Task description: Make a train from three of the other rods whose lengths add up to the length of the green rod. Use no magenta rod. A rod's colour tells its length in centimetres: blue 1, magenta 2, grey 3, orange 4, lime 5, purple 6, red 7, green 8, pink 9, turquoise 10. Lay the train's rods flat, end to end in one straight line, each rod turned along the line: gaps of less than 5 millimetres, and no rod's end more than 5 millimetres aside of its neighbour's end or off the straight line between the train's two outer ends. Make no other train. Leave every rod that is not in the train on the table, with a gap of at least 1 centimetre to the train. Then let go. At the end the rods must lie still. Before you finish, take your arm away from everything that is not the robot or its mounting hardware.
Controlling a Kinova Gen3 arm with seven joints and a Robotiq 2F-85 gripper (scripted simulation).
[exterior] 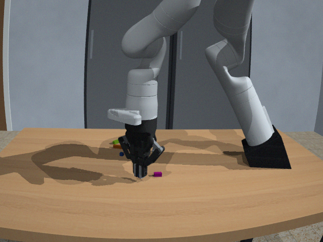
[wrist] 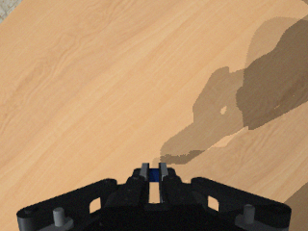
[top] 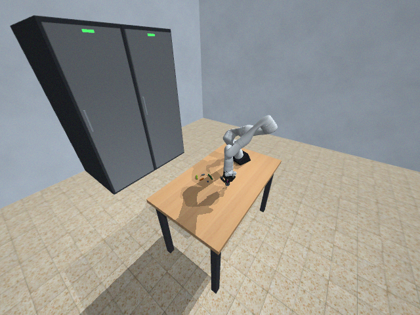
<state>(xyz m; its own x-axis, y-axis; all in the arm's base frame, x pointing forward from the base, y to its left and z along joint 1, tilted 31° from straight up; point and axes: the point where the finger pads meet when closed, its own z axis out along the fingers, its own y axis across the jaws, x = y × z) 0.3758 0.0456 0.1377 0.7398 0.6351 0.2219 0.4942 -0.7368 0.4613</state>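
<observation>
My gripper is now 60 mm past the magenta rod, 30 mm above it and 20 mm to the left of it. From my hand the other things lie so: grey rod: 250 mm to the right, 70 mm behind, 30 mm below; orange rod: 240 mm to the right, 30 mm below; green rod: 180 mm to the right, 60 mm behind, 30 mm below.
</observation>
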